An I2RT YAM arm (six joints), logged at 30 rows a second.
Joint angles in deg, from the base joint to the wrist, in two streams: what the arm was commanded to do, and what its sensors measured. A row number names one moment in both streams.
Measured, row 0:
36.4 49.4 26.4 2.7 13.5 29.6
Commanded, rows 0 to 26:
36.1 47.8 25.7 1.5 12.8 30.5
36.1 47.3 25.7 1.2 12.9 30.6
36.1 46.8 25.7 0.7 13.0 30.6
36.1 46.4 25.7 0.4 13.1 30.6
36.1 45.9 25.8 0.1 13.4 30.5
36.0 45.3 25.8 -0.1 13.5 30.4
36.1 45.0 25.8 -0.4 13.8 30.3
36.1 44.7 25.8 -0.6 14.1 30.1
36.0 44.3 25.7 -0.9 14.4 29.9
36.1 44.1 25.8 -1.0 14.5 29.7
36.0 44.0 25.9 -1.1 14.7 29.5
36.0 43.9 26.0 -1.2 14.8 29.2
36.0 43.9 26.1 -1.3 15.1 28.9
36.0 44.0 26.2 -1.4 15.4 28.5
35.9 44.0 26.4 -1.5 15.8 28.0
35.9 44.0 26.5 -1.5 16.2 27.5
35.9 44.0 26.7 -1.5 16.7 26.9
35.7 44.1 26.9 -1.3 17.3 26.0
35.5 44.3 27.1 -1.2 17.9 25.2
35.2 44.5 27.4 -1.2 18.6 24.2
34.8 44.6 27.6 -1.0 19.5 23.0
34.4 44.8 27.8 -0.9 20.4 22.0
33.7 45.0 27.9 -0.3 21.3 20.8
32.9 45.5 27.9 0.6 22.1 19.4
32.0 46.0 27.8 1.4 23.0 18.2
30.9 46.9 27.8 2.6 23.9 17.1
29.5 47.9 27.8 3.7 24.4 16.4
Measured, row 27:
32.1 46.1 26.9 0.2 20.3 21.3
